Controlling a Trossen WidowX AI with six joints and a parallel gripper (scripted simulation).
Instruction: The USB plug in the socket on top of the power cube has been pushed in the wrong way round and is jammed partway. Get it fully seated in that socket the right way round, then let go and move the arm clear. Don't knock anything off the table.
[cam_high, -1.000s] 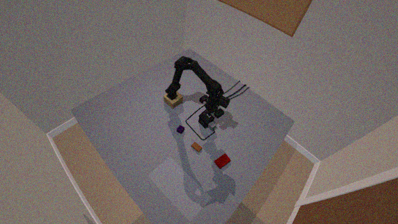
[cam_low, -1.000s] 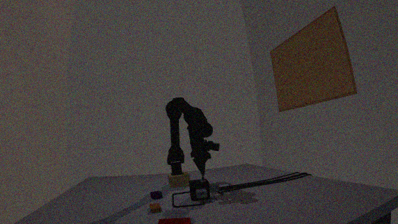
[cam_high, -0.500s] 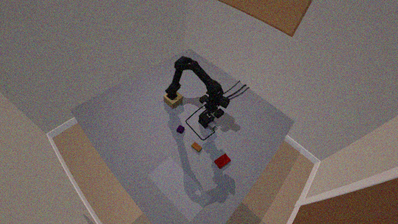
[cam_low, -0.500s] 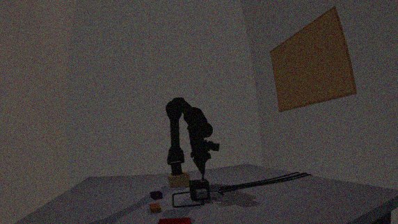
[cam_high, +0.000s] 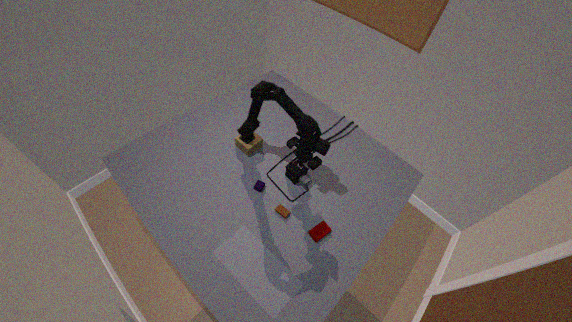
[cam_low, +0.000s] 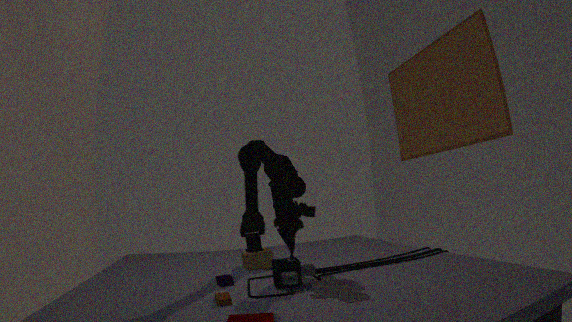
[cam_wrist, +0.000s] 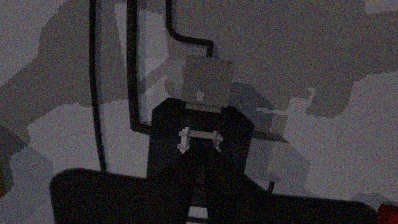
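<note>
Right now the dark USB plug is 20 mm below my gripper tip. Round my gripper tip: orange block: 220 mm to the right, 100 mm below, 80 mm ahead; purple cube: 200 mm to the right, 90 mm below, 90 mm behind; USB socket: 30 mm below.
</note>
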